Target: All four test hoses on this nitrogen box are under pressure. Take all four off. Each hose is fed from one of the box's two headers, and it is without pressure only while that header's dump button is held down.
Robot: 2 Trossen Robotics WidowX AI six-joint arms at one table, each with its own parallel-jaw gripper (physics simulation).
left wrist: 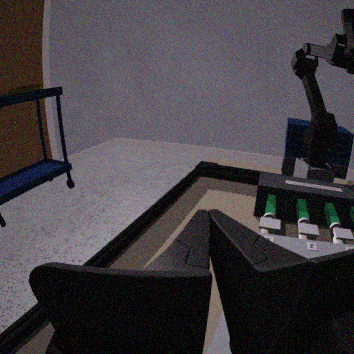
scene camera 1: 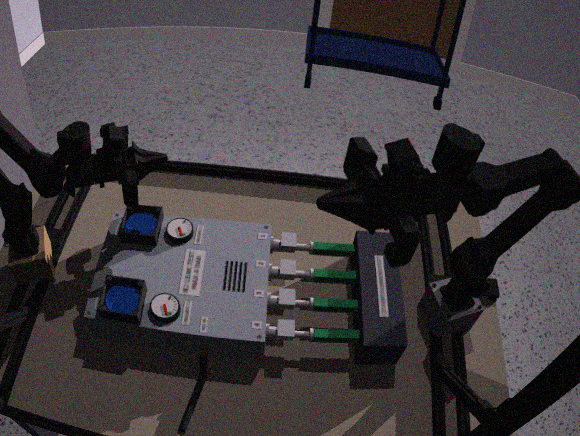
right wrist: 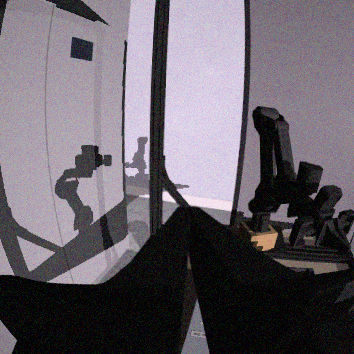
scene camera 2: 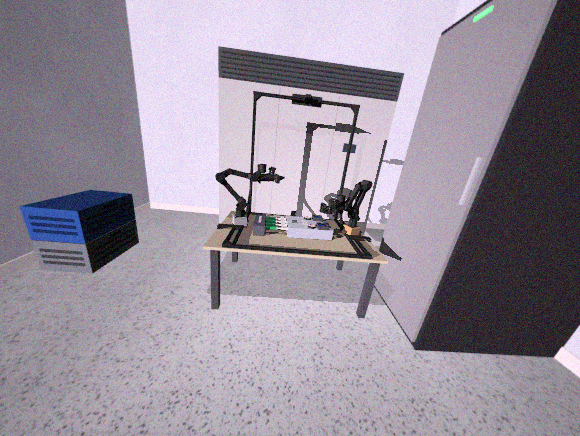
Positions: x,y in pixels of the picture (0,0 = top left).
My left gripper [scene camera 1: 167,157] is shut, with nothing in its grasp. My right gripper [scene camera 1: 317,203] is shut, holding nothing.
